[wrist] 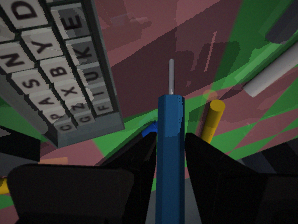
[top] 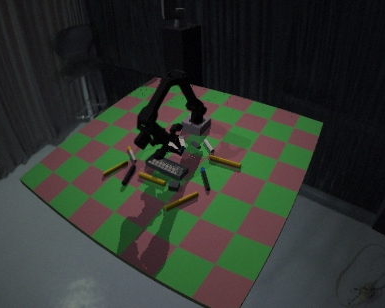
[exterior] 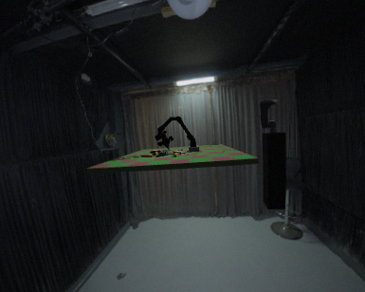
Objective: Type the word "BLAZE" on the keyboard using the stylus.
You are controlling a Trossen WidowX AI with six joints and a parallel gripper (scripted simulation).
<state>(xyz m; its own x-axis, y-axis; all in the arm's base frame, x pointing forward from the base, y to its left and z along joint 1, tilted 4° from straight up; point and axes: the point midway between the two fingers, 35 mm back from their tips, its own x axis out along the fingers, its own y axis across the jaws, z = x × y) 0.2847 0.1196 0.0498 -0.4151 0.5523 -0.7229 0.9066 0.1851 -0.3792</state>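
Right now the stylus tip is 4 cm below my gripper tip, 2 cm to the right of it and 1 cm behind it. Also, from my gripper tip: grey block (13 cm ahead, 8 cm to the left, 6 cm below); blue stylus (1 cm to the right, 1 cm below); blue-tipped pen (13 cm to the left, 7 cm below, 1 cm behind).
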